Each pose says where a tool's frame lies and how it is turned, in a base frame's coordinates. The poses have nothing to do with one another.
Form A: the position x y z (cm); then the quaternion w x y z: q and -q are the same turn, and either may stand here.
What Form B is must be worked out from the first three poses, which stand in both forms.
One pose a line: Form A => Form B
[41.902, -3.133, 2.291, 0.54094, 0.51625, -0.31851, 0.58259] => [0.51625, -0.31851, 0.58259, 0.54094, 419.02, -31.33, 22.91]
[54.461, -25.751, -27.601, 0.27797, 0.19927, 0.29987, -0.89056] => [0.19927, 0.29987, -0.89056, 0.27797, 544.61, -257.51, -276.01]
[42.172, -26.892, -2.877, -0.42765, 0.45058, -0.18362, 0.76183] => [-0.45058, 0.18362, -0.76183, 0.42765, 421.72, -268.92, -28.77]
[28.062, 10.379, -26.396, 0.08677, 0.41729, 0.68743, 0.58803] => [0.41729, 0.68743, 0.58803, 0.08677, 280.62, 103.79, -263.96]
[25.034, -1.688, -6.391, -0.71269, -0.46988, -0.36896, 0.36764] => [0.46988, 0.36896, -0.36764, 0.71269, 250.34, -16.88, -63.91]
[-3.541, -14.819, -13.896, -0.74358, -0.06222, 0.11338, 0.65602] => [0.06222, -0.11338, -0.65602, 0.74358, -35.41, -148.19, -138.96]
